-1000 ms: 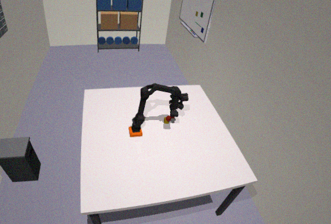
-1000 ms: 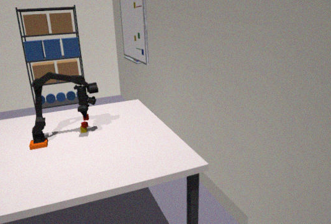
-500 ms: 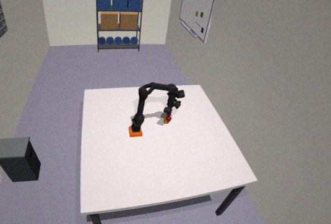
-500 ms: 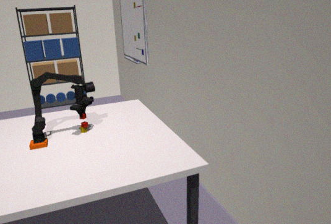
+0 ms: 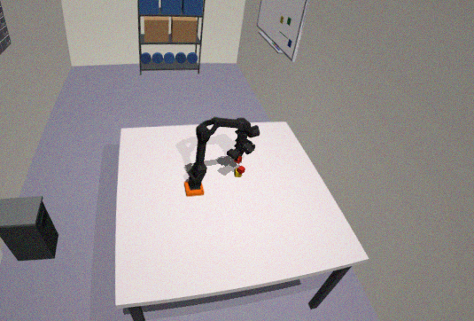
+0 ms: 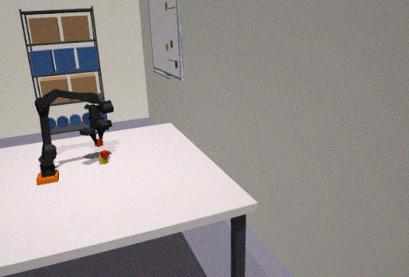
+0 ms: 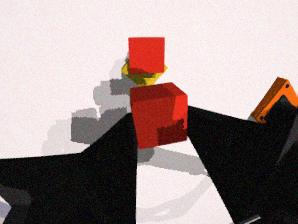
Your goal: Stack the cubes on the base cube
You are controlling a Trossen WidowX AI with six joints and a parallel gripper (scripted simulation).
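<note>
Right now my gripper tip is 60 mm above the red cube, 30 mm to the left of it and 20 mm short of it. From my gripper tip the other things lie so: yellow base cube: 100 mm below, 20 mm to the right, 10 mm ahead.
</note>
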